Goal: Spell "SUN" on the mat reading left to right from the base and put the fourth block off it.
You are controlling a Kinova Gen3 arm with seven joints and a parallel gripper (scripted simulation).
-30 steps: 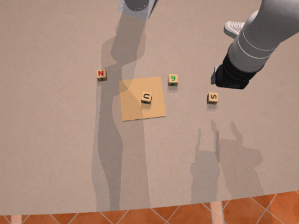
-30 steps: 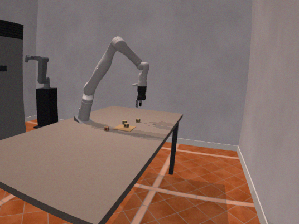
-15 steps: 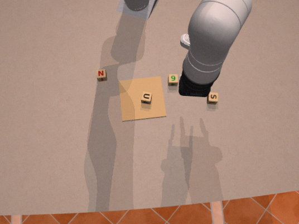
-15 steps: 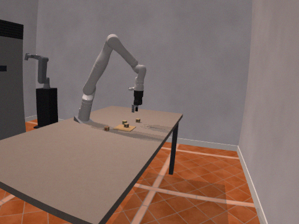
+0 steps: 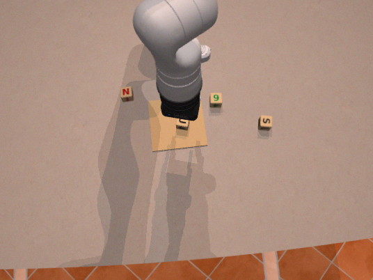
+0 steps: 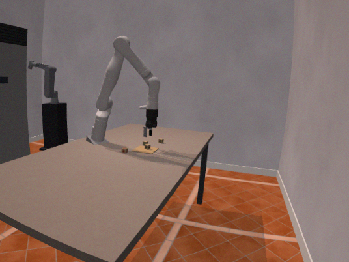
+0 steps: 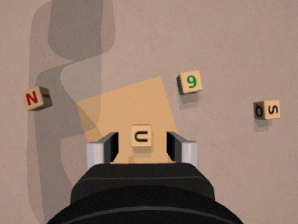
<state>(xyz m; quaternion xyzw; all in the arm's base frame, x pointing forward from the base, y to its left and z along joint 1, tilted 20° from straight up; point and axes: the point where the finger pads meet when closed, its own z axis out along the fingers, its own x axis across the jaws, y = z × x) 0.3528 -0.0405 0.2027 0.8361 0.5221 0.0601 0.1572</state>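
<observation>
Now: hand 9 cm above the U block. Also, from my hand: mat 1 cm behind, 2 cm to the right, 11 cm below; then N block 12 cm behind, 12 cm to the right, 9 cm below; then green 9 block 3 cm behind, 10 cm to the left, 9 cm below.
</observation>
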